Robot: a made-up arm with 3 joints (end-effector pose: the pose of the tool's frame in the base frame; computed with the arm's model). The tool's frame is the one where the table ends. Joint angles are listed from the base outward.
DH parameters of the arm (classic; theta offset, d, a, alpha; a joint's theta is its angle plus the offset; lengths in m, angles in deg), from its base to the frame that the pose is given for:
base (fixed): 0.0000 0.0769 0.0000 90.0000
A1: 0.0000 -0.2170 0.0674 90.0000
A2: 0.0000 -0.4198 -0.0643 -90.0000
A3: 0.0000 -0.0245 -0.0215 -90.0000
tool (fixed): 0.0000 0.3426 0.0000 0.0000
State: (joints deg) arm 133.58 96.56 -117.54
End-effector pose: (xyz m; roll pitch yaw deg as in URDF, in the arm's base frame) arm -0.2468 -0.0336 -0.0706 71.17 -40.51 37.17
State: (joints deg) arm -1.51 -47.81 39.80
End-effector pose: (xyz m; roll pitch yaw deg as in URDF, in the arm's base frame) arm -0.1346 0.0111 0.7499 1.44 -38.78 46.90
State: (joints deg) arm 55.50 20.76 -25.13
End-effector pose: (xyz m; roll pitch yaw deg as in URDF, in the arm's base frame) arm -0.5333 0.2180 0.6058 19.17 -27.20 -21.15
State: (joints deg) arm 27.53 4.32 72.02
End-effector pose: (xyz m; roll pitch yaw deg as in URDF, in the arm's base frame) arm -0.5229 0.2713 0.3739 168.06 -80.31 -172.06
